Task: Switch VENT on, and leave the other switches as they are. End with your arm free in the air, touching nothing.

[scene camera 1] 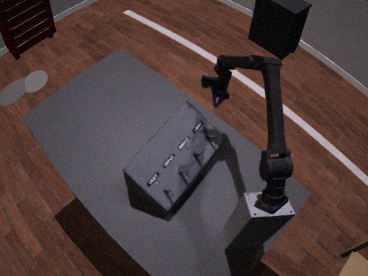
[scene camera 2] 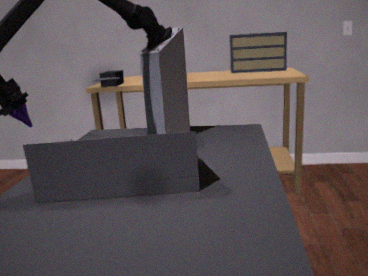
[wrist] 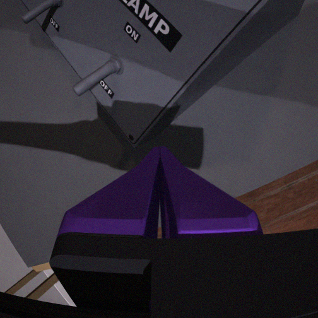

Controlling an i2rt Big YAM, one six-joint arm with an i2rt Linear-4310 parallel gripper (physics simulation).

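Seen in the pictures: gripper, fingertip midpoint: (scene camera 1: 215, 107) (scene camera 2: 31, 126); arm's base at its link origin: (scene camera 1: 271, 203) (scene camera 2: 160, 39).
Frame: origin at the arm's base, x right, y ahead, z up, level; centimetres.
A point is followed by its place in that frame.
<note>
A dark grey sloped switch panel (scene camera 1: 150, 155) {x -2.8, y 57.1, z -28.2 cm} (scene camera 2: 112, 170) {x 7.1, y 63.2, z -35.7 cm} (wrist: 175, 65) stands on the table. In scene camera 1 its VENT label (scene camera 1: 153, 179) {x -9.3, y 49.0, z -31.9 cm} is at the near-left end, with the VENT lever (scene camera 1: 169, 194) {x -8.3, y 40.2, z -36.5 cm} below it, leaning toward the panel's lower edge like the others. The VALVE label (scene camera 1: 169, 160) {x 2.9, y 50.6, z -31.8 cm}, BRAKE label (scene camera 1: 184, 143) {x 14.6, y 51.9, z -31.9 cm} and LAMP label (scene camera 1: 198, 126) {x 26.8, y 53.6, z -31.9 cm} follow. In the wrist view the LAMP lever (wrist: 97, 76) and the neighbouring lever (wrist: 42, 11) lie at OFF. VENT does not show there. My gripper (scene camera 1: 216, 106) {x 36.8, y 52.1, z -24.1 cm} (scene camera 2: 31, 126) {x 36.8, y 52.1, z -24.1 cm} (wrist: 159, 157) is shut, empty, in the air beyond the LAMP end.
The grey table (scene camera 1: 95, 100) {x 6.6, y 117.5, z -44.6 cm} (scene camera 2: 245, 225) {x -29.8, y 78.9, z -44.6 cm} carries the panel. My arm's base stands on a tall pedestal (scene camera 1: 255, 230) {x -6.9, y -1.8, z -11.4 cm} (scene camera 2: 172, 85) {x -4.8, y 7.8, z -19.7 cm} on the panel's lever side. A wooden bench (scene camera 2: 215, 77) is behind. A black cabinet (scene camera 1: 277, 25) and a red drawer chest (scene camera 1: 27, 25) stand on the floor.
</note>
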